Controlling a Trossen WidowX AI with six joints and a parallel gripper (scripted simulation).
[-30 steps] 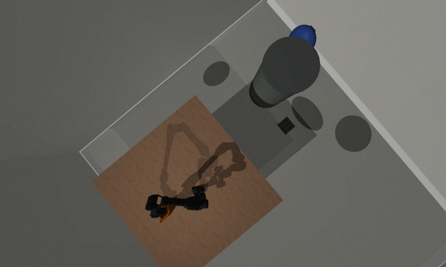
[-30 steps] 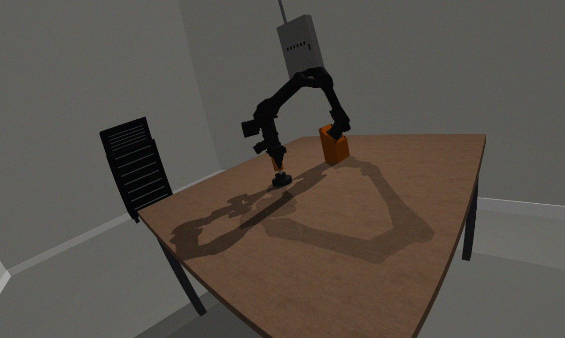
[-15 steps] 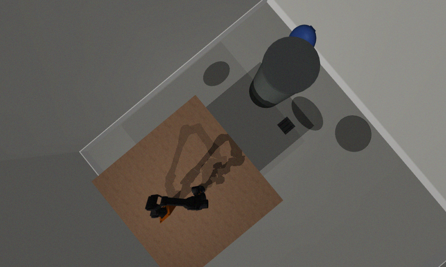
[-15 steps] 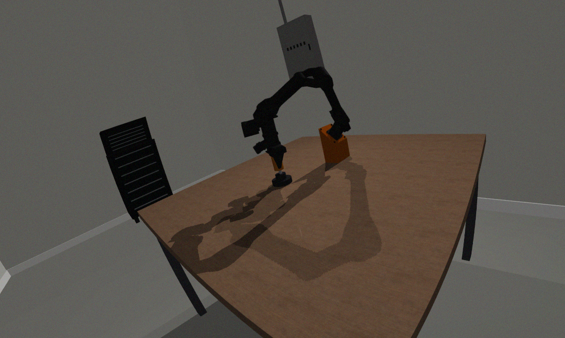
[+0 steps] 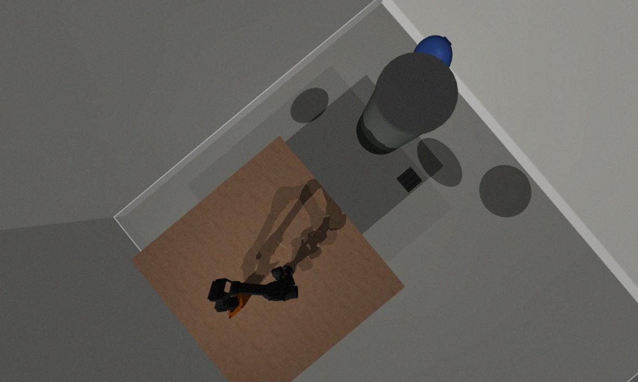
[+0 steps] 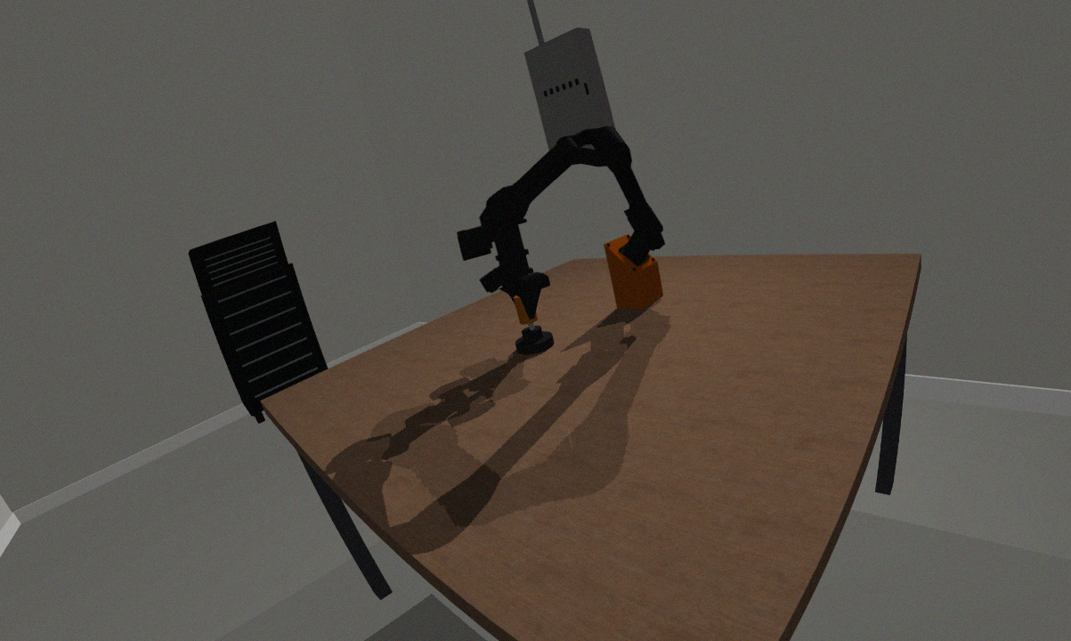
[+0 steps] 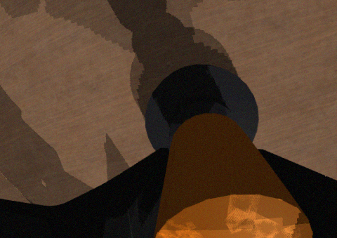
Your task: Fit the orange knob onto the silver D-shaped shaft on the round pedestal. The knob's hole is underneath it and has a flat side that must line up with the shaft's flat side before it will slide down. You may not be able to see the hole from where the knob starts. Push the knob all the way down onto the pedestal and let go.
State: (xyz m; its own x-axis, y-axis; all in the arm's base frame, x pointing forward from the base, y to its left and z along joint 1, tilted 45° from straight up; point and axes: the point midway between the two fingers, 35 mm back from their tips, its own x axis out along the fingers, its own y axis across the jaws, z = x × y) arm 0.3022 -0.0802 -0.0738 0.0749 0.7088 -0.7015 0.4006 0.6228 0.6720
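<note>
My gripper tip is 30 mm below the orange knob. Also, from my gripper tip: round black pedestal 40 mm below.
</note>
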